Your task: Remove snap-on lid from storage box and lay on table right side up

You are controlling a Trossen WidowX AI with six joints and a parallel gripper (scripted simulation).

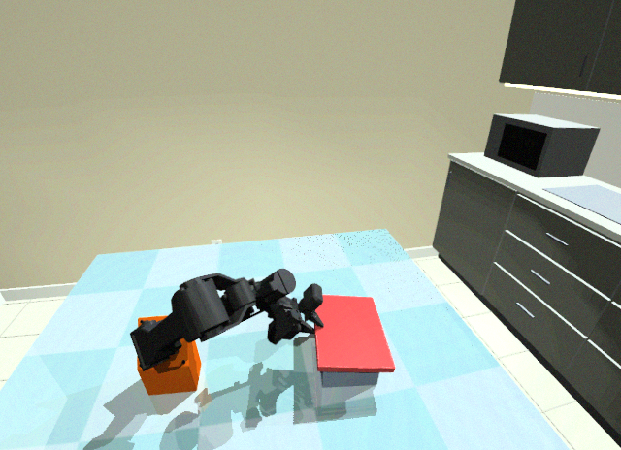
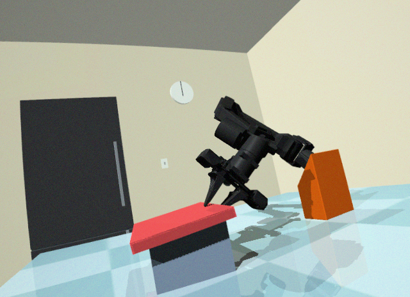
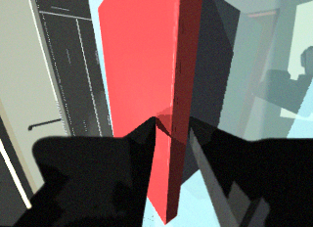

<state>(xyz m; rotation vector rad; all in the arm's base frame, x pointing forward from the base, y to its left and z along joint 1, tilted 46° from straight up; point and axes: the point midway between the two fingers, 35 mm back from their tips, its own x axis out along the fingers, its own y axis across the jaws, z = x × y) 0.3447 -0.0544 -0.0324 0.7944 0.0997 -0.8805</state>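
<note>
Right now the red lid is 7 cm ahead of my gripper tip and 2 cm to the right of it. Round my gripper tip: storage box: 7 cm ahead, 5 cm below, 2 cm to the right.
</note>
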